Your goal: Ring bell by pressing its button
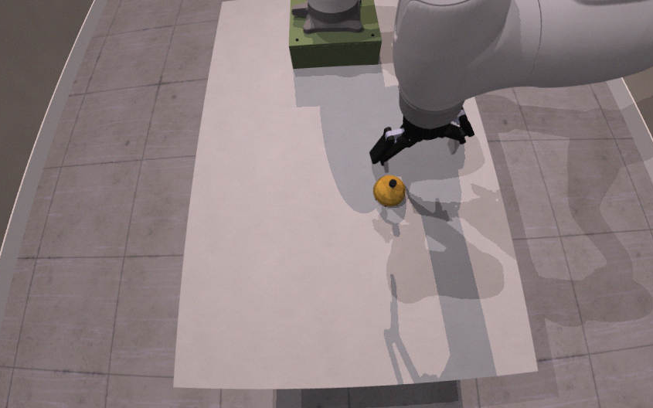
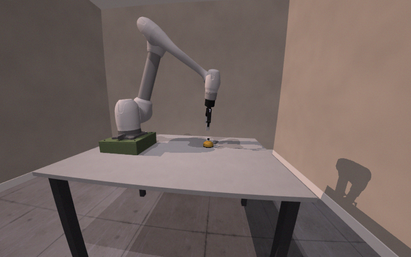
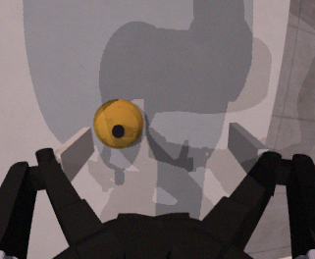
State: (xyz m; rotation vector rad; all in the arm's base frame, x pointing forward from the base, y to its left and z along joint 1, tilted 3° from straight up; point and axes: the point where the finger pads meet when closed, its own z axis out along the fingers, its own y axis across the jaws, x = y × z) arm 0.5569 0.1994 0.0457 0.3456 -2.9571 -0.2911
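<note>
The bell button is 20 mm ahead of my hand, 40 mm to the right of it and 110 mm below it. Round my hand: bell 20 mm ahead, 40 mm to the right, 120 mm below.
</note>
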